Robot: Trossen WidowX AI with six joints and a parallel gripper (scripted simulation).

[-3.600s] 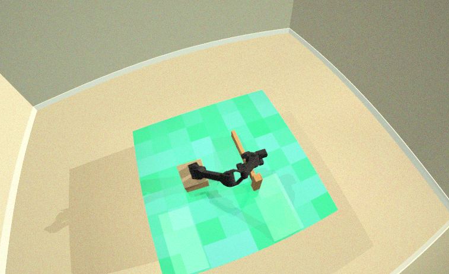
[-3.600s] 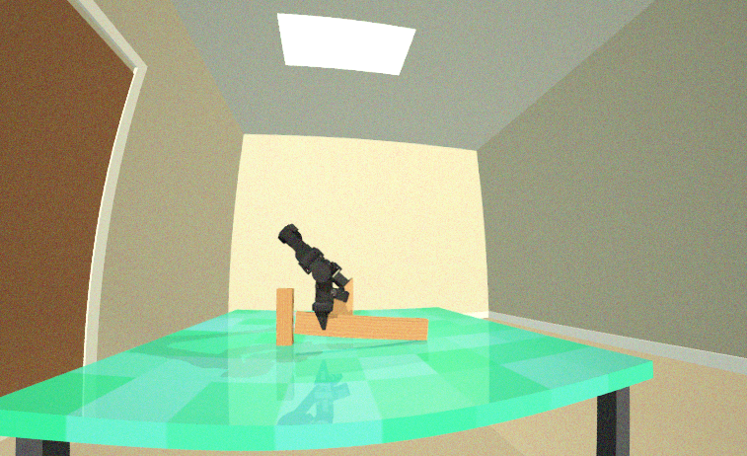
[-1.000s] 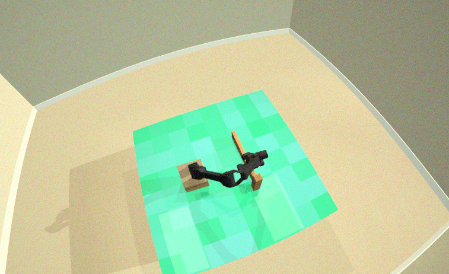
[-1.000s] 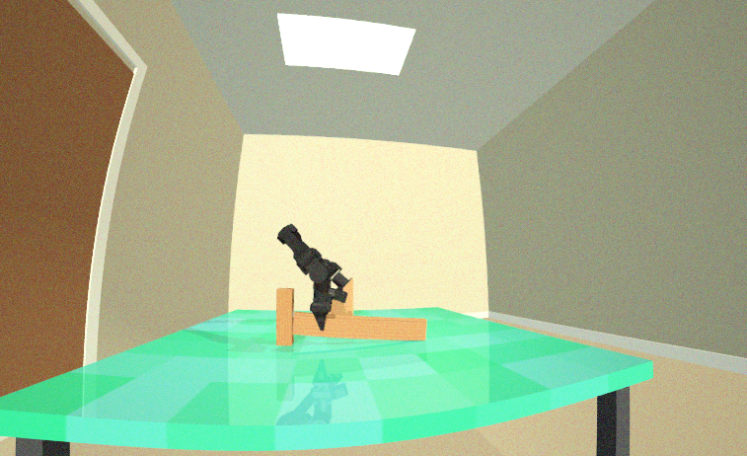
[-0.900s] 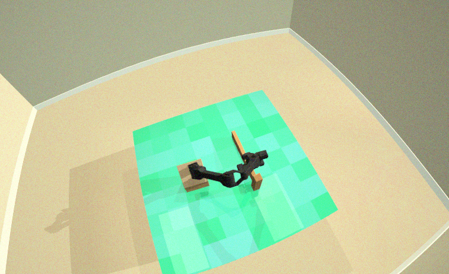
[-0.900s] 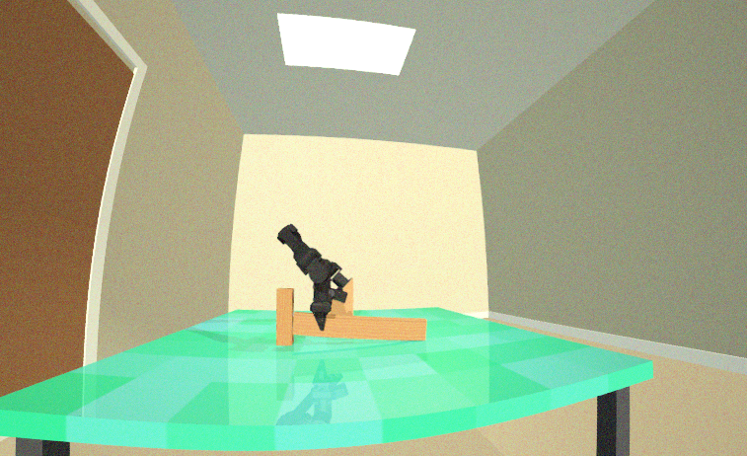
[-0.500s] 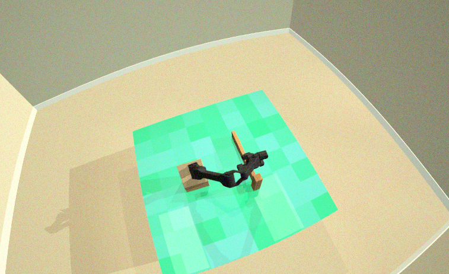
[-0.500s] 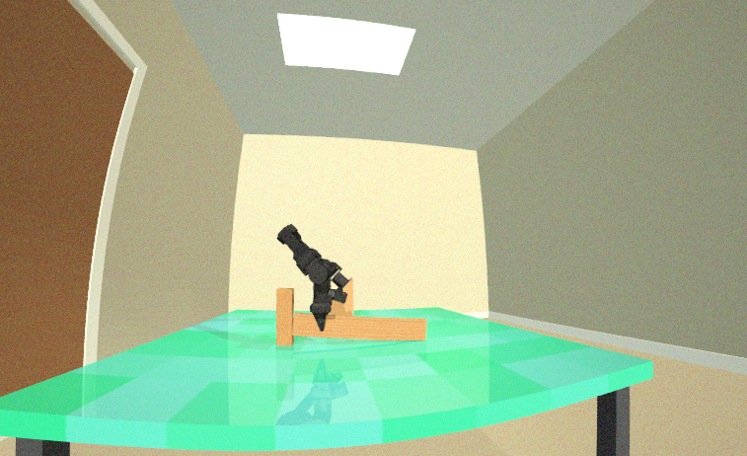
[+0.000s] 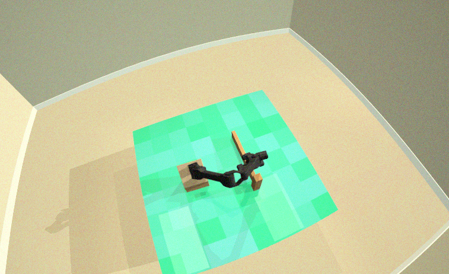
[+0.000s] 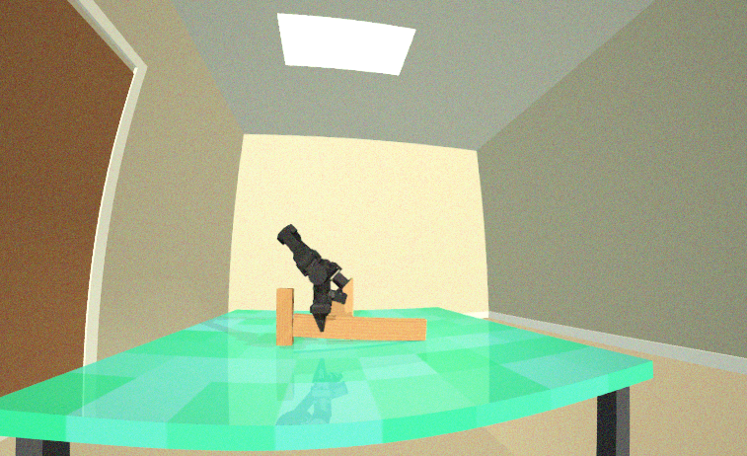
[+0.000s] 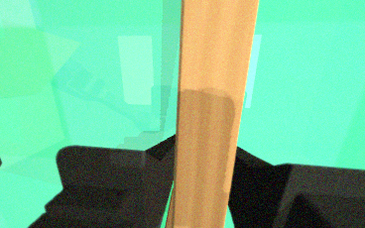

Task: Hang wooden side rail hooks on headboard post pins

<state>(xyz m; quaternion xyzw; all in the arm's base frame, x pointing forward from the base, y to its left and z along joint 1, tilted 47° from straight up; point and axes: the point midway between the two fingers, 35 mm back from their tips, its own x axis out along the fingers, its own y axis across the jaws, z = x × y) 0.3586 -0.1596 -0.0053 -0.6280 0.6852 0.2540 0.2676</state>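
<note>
My gripper tip is 10 mm past the headboard post, 120 mm to the left of it and 50 mm below it.
</note>
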